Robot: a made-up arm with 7 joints. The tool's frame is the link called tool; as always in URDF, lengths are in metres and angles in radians.
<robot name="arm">
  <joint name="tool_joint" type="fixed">
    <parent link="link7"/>
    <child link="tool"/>
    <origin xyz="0 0 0" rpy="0 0 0"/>
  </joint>
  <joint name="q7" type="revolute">
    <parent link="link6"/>
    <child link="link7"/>
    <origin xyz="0.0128 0.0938 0.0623" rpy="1.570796 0 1.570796"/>
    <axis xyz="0 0 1"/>
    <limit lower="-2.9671" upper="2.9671"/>
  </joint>
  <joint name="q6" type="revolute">
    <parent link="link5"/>
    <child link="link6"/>
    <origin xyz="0 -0.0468 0.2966" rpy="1.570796 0 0"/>
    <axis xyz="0 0 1"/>
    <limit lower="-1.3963" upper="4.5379"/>
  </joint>
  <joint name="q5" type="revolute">
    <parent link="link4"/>
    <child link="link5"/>
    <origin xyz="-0.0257 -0.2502 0.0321" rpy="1.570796 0 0"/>
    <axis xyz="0 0 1"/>
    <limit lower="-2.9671" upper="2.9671"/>
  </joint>
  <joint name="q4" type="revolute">
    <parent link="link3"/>
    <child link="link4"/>
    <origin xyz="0.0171 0.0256 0.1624" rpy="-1.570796 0 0"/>
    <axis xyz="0 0 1"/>
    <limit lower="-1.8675" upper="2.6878"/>
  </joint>
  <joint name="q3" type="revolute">
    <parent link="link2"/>
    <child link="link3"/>
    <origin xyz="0 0.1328 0.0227" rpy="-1.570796 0 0"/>
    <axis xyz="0 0 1"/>
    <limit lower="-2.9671" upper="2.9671"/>
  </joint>
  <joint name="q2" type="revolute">
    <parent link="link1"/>
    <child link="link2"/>
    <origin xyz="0 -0.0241 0.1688" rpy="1.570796 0 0"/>
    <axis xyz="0 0 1"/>
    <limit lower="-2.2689" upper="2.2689"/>
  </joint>
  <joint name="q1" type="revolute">
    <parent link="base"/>
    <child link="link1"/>
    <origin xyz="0 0 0.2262" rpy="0 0 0"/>
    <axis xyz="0 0 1"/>
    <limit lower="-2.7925" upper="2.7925"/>
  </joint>
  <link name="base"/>
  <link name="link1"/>
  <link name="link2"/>
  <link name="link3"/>
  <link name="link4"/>
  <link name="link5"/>
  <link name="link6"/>
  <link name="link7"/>
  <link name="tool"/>
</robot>
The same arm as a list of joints. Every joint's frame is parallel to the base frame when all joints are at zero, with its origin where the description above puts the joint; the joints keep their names.
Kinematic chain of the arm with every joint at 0, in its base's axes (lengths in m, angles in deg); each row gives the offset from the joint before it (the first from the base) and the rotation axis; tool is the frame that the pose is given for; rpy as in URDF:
q1: xyz 0.0000 0.0000 0.2262 axis +z
q2: xyz 0.0000 -0.0241 0.1688 axis -y
q3: xyz 0.0000 -0.0227 0.1328 axis +z
q4: xyz 0.0171 0.0256 0.1624 axis +y
q5: xyz -0.0257 0.0321 0.2502 axis +z
q6: xyz 0.0000 -0.0468 0.2966 axis -y
q7: xyz 0.0128 -0.0623 0.0938 axis +x
tool: xyz 0.0000 0.0000 0.0000 rpy 180.00 -90.00 0.00
Joint limits (deg, base to tool): -160.00..160.00 -130.00..130.00 -170.00..170.00 -107.00..154.00 -170.00..170.00 -80.00..260.00 -170.00..170.00

